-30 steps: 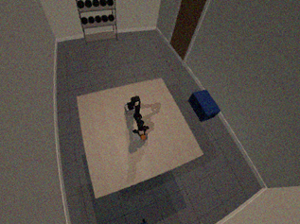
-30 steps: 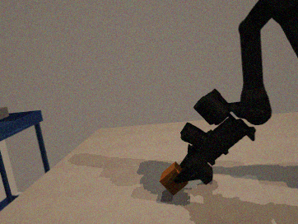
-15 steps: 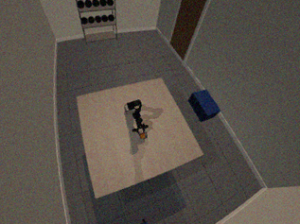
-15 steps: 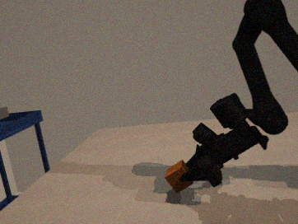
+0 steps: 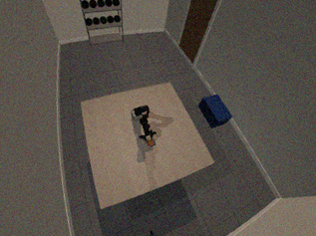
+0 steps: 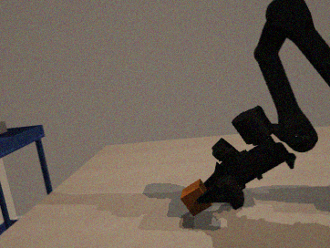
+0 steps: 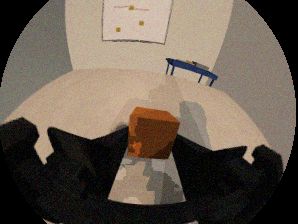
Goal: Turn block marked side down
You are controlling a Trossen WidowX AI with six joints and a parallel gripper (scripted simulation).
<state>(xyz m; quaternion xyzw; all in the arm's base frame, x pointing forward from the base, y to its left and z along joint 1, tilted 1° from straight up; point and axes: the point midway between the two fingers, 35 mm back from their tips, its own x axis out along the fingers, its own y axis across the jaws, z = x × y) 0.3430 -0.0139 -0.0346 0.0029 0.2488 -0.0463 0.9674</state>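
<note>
The orange block lies 1 cm below my gripper tip.
</note>
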